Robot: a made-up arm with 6 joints. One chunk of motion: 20 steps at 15 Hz.
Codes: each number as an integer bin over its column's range. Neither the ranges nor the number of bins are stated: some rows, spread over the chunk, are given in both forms.
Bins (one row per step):
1: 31 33 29 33 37 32
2: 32 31 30 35 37 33
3: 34 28 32 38 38 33
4: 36 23 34 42 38 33
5: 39 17 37 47 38 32
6: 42 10 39 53 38 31
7: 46 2 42 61 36 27
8: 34 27 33 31 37 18
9: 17 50 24 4 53 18
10: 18 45 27 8 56 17
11: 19 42 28 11 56 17
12: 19 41 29 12 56 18
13: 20 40 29 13 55 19
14: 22 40 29 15 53 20
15: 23 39 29 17 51 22
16: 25 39 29 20 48 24
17: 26 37 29 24 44 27
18: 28 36 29 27 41 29
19: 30 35 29 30 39 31
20: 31 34 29 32 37 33
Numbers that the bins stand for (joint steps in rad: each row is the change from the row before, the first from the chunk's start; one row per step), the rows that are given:
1: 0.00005 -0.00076 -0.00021 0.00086 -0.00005 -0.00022
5: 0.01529 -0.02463 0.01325 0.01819 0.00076 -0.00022
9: -0.02662 0.02460 -0.00862 -0.03505 0.01290 -0.00800
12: -0.02281 0.01117 -0.00021 -0.02514 0.01533 -0.00800
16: -0.01138 0.00819 -0.00021 -0.01524 0.00886 -0.00467
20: 0.00005 0.00073 -0.00021 -0.00038 -0.00005 0.00033
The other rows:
2: 0.00195 -0.00375 0.00148 0.00333 -0.00005 0.00033
3: 0.00576 -0.00822 0.00484 0.00705 0.00076 0.00033
4: 0.00957 -0.01568 0.00821 0.01200 0.00076 0.00033
6: 0.02100 -0.03508 0.01662 0.02562 0.00076 -0.00078
7: 0.02862 -0.04702 0.02167 0.03552 -0.00086 -0.00300
8: 0.00576 -0.00971 0.00652 -0.00162 -0.00005 -0.00800
10: -0.02471 0.01714 -0.00357 -0.03010 0.01533 -0.00856
11: -0.02281 0.01267 -0.00189 -0.02638 0.01533 -0.00856
13: -0.02090 0.00968 -0.00021 -0.02390 0.01452 -0.00744
14: -0.01710 0.00968 -0.00021 -0.02143 0.01290 -0.00689
15: -0.01519 0.00819 -0.00021 -0.01895 0.01129 -0.00578
17: -0.00948 0.00521 -0.00021 -0.01029 0.00562 -0.00300
18: -0.00567 0.00371 -0.00021 -0.00657 0.00319 -0.00189
19: -0.00186 0.00222 -0.00021 -0.00286 0.00157 -0.00078

